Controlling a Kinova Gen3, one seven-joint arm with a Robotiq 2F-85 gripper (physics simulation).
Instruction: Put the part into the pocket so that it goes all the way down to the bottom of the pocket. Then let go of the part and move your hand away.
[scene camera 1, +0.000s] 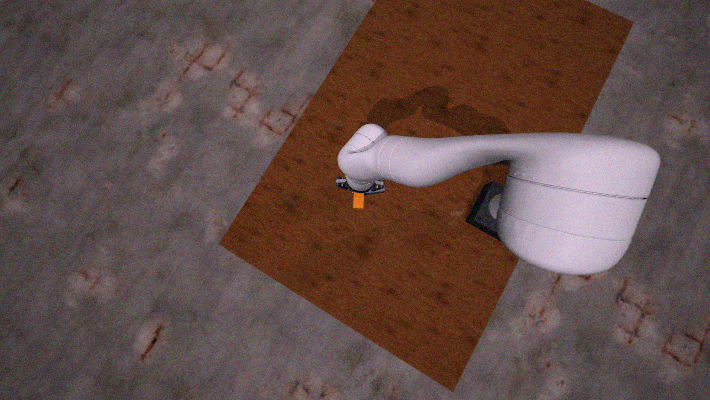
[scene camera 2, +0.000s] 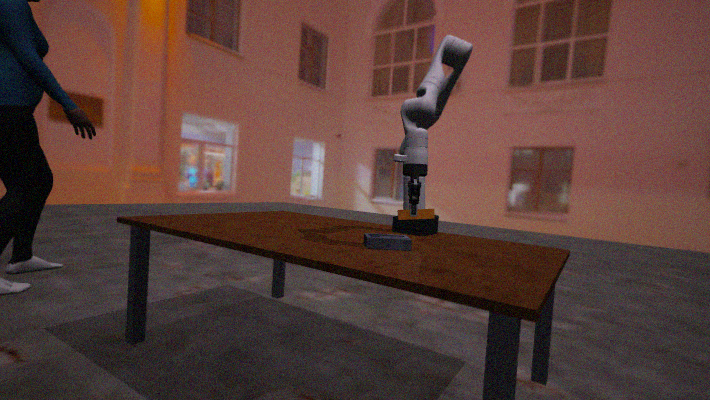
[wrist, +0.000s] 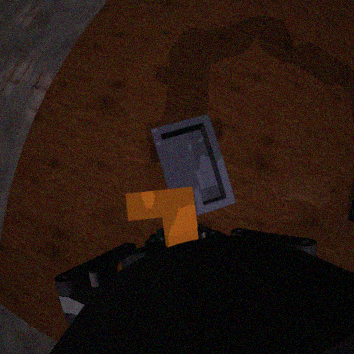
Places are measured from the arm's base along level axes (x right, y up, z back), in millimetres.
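Pixels of known places: gripper, fingertip midpoint: (scene camera 2: 413, 216) (wrist: 179, 235).
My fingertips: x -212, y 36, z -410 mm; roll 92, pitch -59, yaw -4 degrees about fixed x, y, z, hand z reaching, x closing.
Observation:
Ahead of a thing's pixels: the offset from my fingertips to its top centre. Level surfaces: height alone.
The part is an orange L-shaped block @[dz -9, dx -14, dy +30 mm] (scene camera 1: 358, 200) (scene camera 2: 416, 214) (wrist: 181, 212). My gripper (scene camera 1: 360, 189) (scene camera 2: 414, 209) (wrist: 179, 235) is shut on it and holds it in the air, roughly level. The pocket is a recess in a grey-blue rectangular block @[dz -13, dx +80, dy -71 mm] (scene camera 2: 388, 243) (wrist: 220, 162) on the table. In the wrist view the part overlaps the near left corner of that block, and the recess shows largely uncovered beyond it. In scene camera 2 the part is higher than the block, up and to its right, with a gap between them. The pocket block does not show in scene camera 1.
The brown table @[dy -107 mm] (scene camera 1: 400, 280) (scene camera 2: 475, 270) (wrist: 100, 125) carries the dark robot base (scene camera 1: 480, 215) (scene camera 2: 427, 227), which stands behind the part in scene camera 2. The arm's shadow lies on the table beyond the pocket block. A person (scene camera 2: 20, 75) stands at the far left, beside the table.

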